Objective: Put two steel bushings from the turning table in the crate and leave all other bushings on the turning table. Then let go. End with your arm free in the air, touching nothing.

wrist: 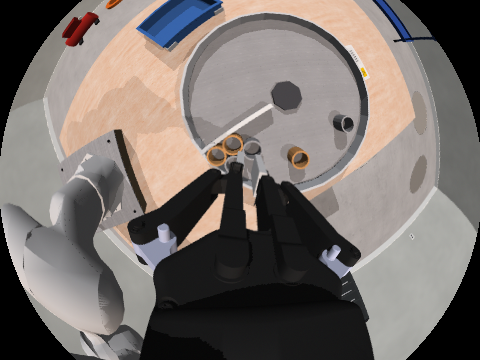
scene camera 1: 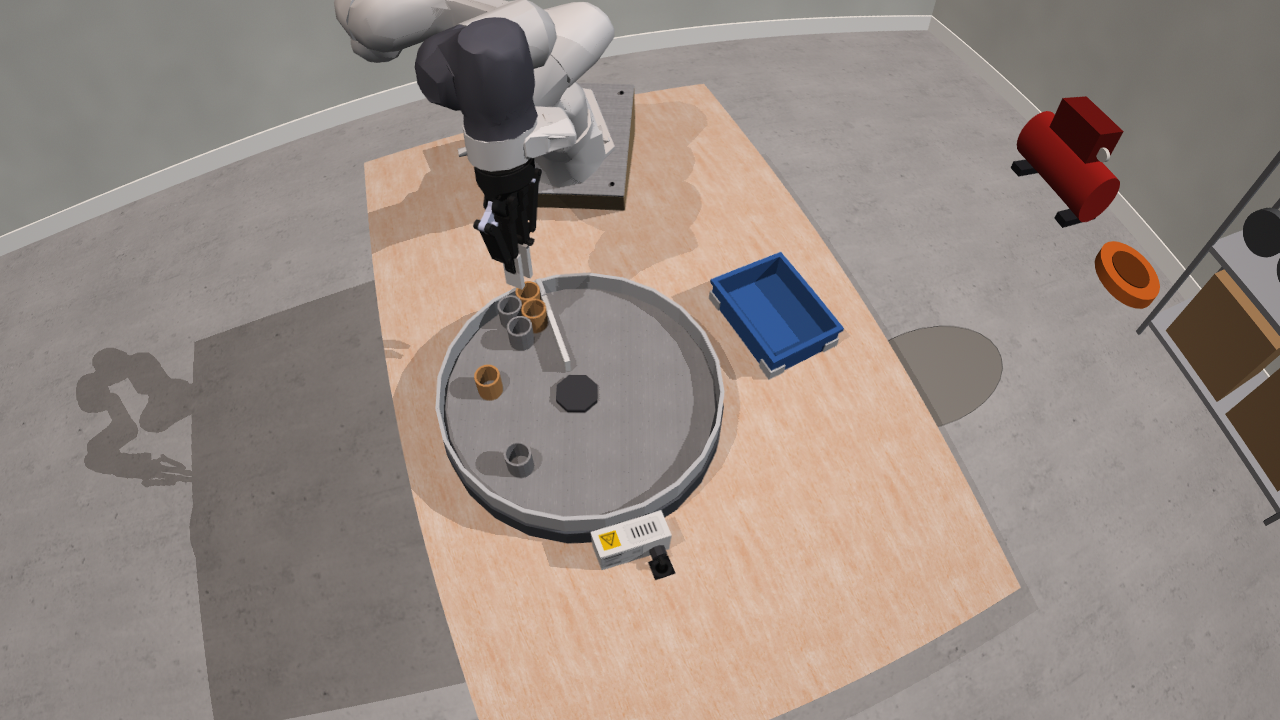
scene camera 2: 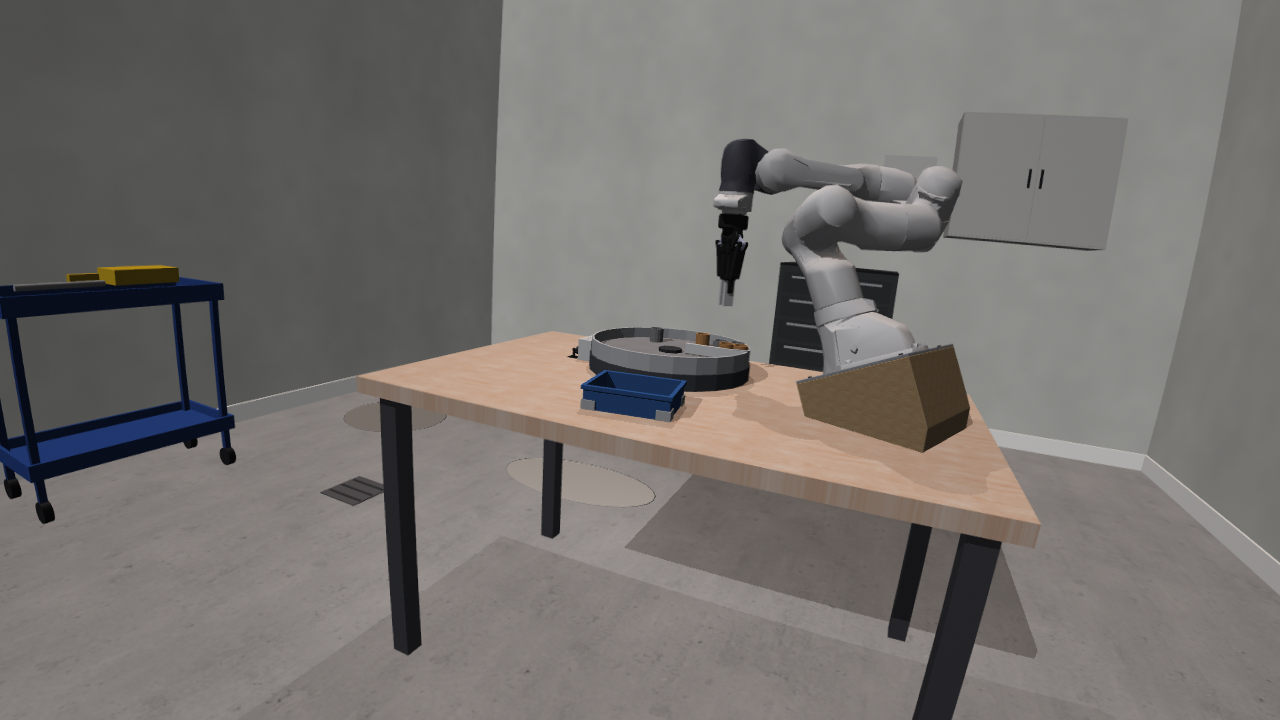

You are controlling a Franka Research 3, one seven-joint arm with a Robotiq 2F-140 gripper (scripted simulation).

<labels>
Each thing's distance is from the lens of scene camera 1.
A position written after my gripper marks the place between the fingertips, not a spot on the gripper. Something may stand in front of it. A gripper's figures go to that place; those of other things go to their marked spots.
my gripper (scene camera 1: 519, 279): 1.04 m
steel bushing (scene camera 1: 519, 324): 1.14 m
steel bushing (scene camera 1: 517, 448): 1.02 m
</labels>
